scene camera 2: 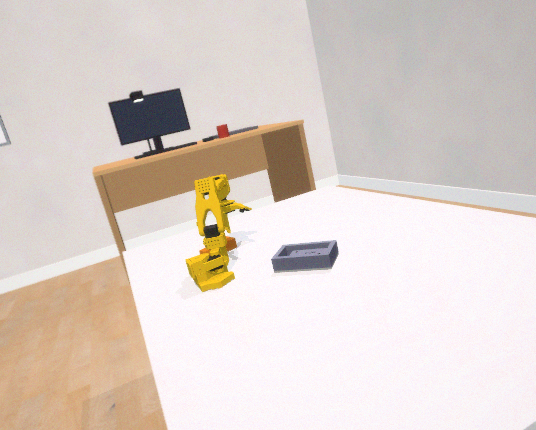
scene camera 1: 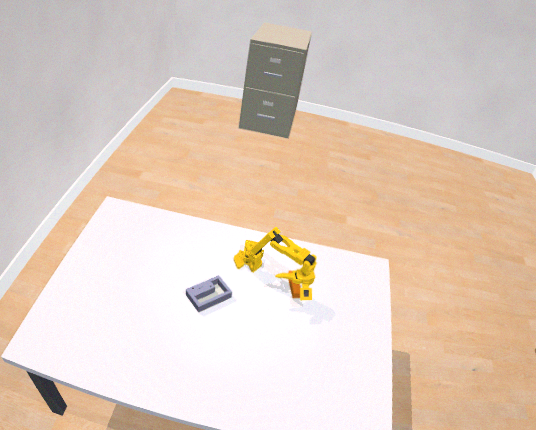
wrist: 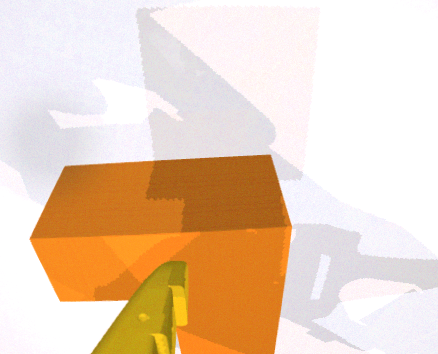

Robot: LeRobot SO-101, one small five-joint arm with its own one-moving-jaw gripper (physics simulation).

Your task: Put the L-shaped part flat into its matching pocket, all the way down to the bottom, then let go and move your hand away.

Observation:
The table carries an orange L-shaped part [wrist: 105,227]. Also in view: a grey pocket block [scene camera 2: 321,255].
The grey pocket block shows as well in scene camera 1 [scene camera 1: 213,291].

